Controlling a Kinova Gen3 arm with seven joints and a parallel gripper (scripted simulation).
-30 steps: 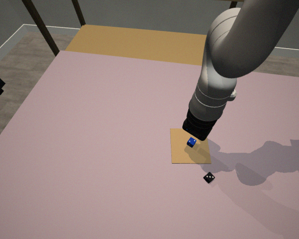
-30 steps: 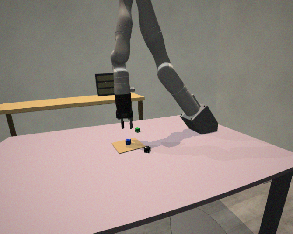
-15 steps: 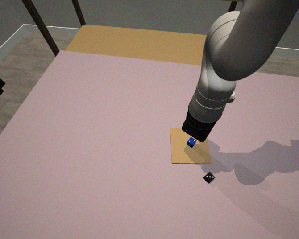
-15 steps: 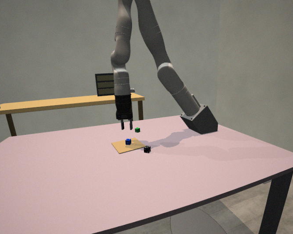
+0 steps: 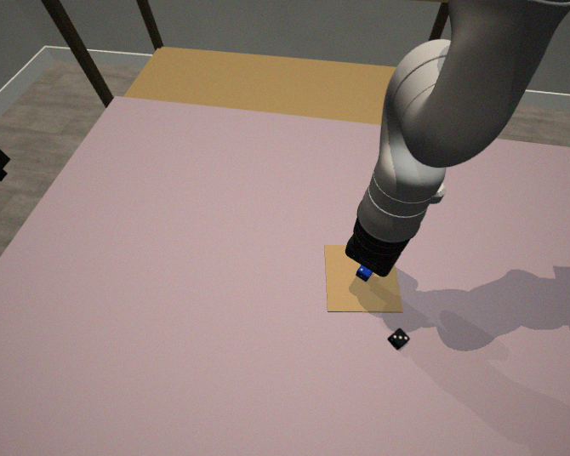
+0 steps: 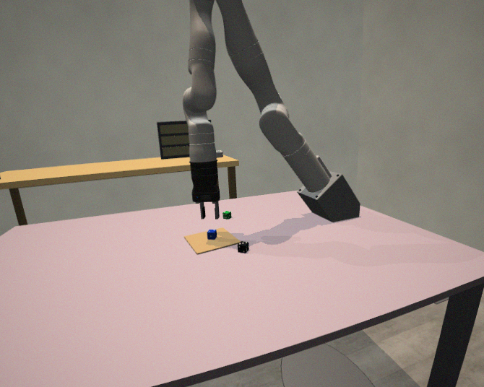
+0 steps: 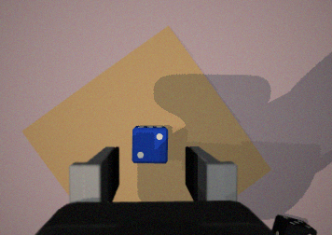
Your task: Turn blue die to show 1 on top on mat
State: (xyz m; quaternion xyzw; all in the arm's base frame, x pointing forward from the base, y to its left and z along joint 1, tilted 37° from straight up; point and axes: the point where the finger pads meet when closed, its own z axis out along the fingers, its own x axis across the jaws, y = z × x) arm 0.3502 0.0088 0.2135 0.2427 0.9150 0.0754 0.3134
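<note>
My gripper is now 8 cm above the blue die and 1 cm to the left of it. From my hand the other things lie so: tan mat (9 cm below); black die (11 cm to the left, 8 cm below, 6 cm behind); green die (17 cm to the right, 11 cm behind, 8 cm below).
</note>
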